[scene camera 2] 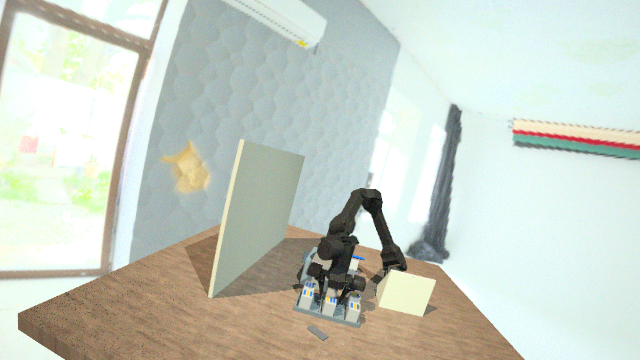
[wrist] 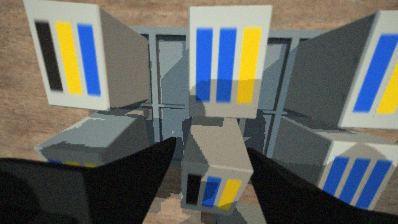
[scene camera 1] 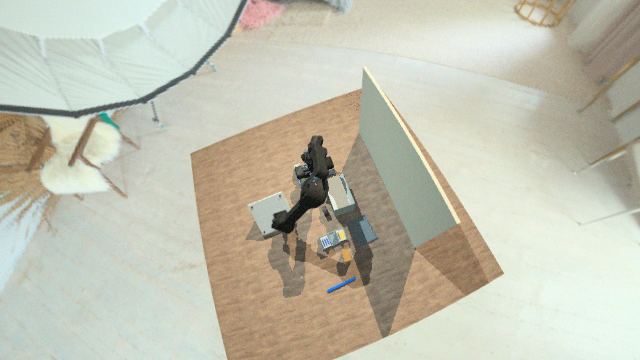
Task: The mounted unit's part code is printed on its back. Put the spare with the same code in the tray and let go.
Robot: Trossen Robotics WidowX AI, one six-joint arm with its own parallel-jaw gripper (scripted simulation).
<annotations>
The same spot on a grey-green panel: [scene camera 1: 424, 209] is [scene camera 2: 292, 186].
</annotations>
